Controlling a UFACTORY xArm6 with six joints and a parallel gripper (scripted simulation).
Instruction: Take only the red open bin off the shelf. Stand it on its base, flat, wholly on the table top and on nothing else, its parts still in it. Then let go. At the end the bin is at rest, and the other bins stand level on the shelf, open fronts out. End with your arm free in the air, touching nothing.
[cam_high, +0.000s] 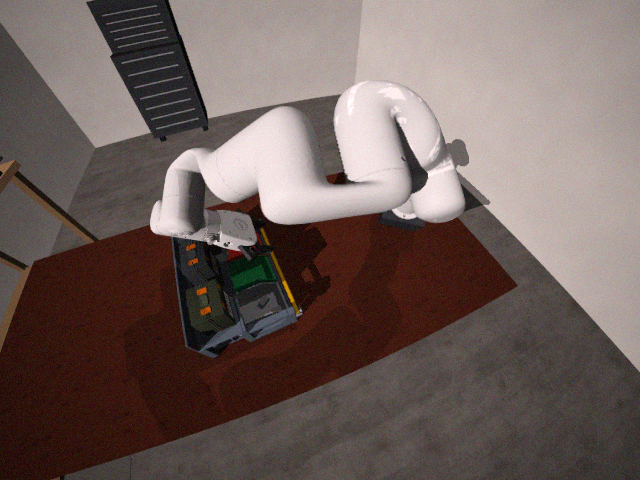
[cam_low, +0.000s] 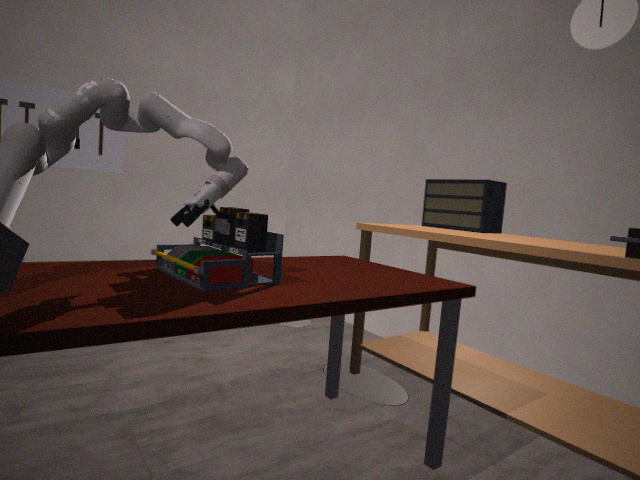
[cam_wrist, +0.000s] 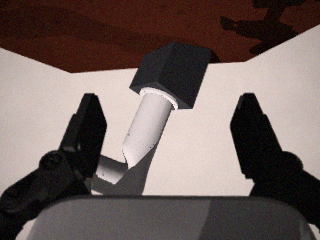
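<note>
Now: hand 120 mm above the yellow bar, 10 mm to the right of it and 10 mm past it. Also, from my hand: grey bin 150 mm to the left, 140 mm below, 50 mm ahead; then red open bin 140 mm below, 120 mm ahead, 60 mm to the right; then green bin 140 mm below, 90 mm ahead, 40 mm to the left.
</note>
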